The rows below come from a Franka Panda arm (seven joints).
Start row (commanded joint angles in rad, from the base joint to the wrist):
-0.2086, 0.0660, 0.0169, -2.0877, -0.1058, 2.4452, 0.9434
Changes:
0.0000, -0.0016, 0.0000, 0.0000, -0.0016, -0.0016, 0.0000
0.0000, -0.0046, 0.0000, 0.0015, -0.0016, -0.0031, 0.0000
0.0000, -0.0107, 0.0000, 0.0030, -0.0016, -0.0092, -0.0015
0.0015, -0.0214, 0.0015, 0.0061, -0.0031, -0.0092, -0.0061
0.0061, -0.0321, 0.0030, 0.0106, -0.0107, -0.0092, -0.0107
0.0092, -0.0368, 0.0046, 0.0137, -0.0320, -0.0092, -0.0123
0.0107, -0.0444, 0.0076, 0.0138, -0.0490, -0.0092, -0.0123
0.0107, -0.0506, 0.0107, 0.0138, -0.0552, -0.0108, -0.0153
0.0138, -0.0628, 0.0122, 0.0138, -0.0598, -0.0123, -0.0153
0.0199, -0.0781, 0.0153, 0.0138, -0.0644, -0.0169, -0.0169
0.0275, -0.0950, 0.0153, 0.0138, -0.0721, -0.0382, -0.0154
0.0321, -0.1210, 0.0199, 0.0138, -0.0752, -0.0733, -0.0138
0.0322, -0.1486, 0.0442, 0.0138, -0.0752, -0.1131, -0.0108
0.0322, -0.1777, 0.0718, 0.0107, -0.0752, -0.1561, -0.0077
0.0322, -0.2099, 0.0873, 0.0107, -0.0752, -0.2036, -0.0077
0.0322, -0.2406, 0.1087, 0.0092, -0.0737, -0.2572, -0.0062
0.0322, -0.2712, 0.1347, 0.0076, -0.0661, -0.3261, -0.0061
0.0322, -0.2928, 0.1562, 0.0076, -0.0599, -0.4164, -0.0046
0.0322, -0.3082, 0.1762, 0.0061, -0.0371, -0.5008, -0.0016
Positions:
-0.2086, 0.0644, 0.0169, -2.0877, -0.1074, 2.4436, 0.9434
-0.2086, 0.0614, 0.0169, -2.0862, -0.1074, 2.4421, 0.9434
-0.2086, 0.0553, 0.0169, -2.0847, -0.1074, 2.4360, 0.9419
-0.2071, 0.0446, 0.0184, -2.0816, -0.1089, 2.4360, 0.9373
-0.2025, 0.0339, 0.0199, -2.0771, -0.1165, 2.4360, 0.9327
-0.1994, 0.0292, 0.0215, -2.0740, -0.1378, 2.4360, 0.9311
-0.1979, 0.0216, 0.0245, -2.0739, -0.1548, 2.4360, 0.9311
-0.1979, 0.0154, 0.0276, -2.0739, -0.1610, 2.4344, 0.9281
-0.1948, 0.0032, 0.0291, -2.0739, -0.1656, 2.4329, 0.9281
-0.1887, -0.0121, 0.0322, -2.0739, -0.1702, 2.4283, 0.9265
-0.1811, -0.0290, 0.0322, -2.0739, -0.1779, 2.4070, 0.9280
-0.1765, -0.0550, 0.0368, -2.0739, -0.1810, 2.3719, 0.9296
-0.1764, -0.0826, 0.0611, -2.0739, -0.1810, 2.3321, 0.9326
-0.1764, -0.1117, 0.0887, -2.0770, -0.1810, 2.2891, 0.9357
-0.1764, -0.1439, 0.1042, -2.0770, -0.1810, 2.2416, 0.9357
-0.1764, -0.1746, 0.1256, -2.0785, -0.1795, 2.1880, 0.9372
-0.1764, -0.2052, 0.1516, -2.0801, -0.1719, 2.1191, 0.9373
-0.1764, -0.2268, 0.1731, -2.0801, -0.1657, 2.0288, 0.9388
-0.1764, -0.2422, 0.1931, -2.0816, -0.1429, 1.9444, 0.9418

